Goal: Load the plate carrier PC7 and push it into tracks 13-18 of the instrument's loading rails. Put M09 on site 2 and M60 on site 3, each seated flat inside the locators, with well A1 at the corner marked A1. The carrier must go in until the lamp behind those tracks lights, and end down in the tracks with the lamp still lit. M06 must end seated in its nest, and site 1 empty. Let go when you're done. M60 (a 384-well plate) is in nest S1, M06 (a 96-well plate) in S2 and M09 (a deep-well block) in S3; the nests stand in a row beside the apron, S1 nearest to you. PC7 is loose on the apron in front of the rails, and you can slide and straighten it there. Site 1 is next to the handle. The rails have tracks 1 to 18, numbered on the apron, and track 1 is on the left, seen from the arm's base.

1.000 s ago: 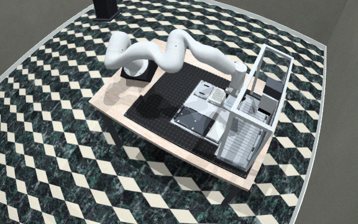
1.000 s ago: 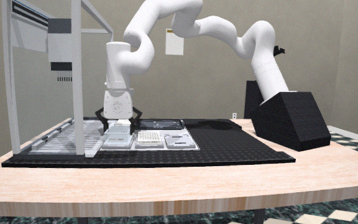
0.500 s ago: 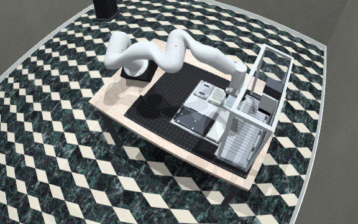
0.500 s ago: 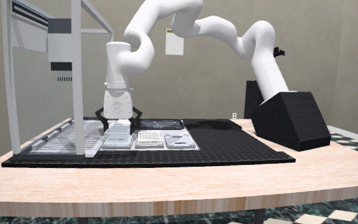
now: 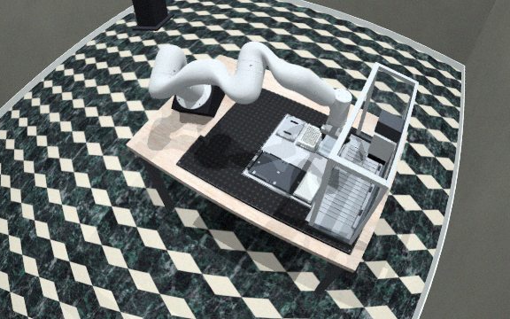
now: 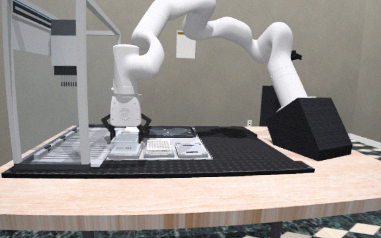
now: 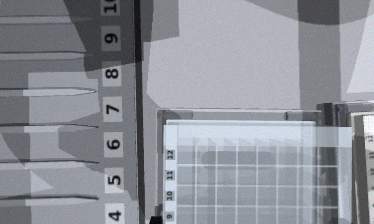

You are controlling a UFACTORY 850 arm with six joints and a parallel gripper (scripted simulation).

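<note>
Right now my hand is 40 mm above the nest S3. Also, from my hand: deep-well block M09: 10 mm below; post: 200 mm above, 130 mm to the left, 130 mm ahead; nest S1: 220 mm behind, 50 mm to the left, 40 mm below.
</note>
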